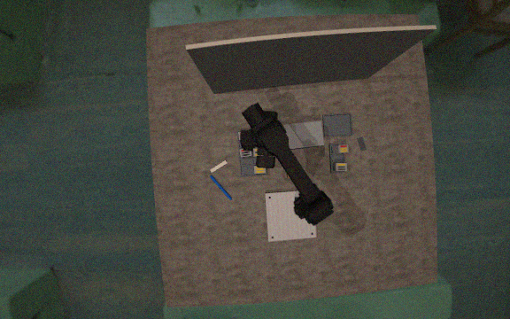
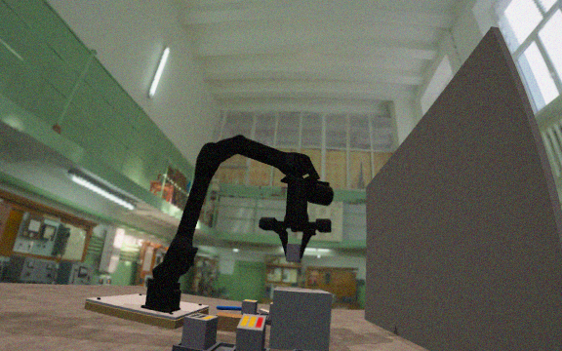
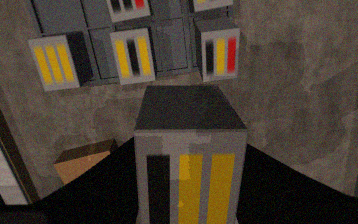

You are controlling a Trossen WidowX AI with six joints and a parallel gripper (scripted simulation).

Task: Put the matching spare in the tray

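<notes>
The dark grey tray is 80 mm ahead of my gripper tip, 330 mm to the right of it and 170 mm below it. Round my gripper tip: mounted unit 30 mm ahead, 150 mm to the right, 120 mm below; tall grey board 270 mm ahead, 130 mm to the right, 50 mm above; blue pen 180 mm behind, 190 mm to the left, 170 mm below.
</notes>
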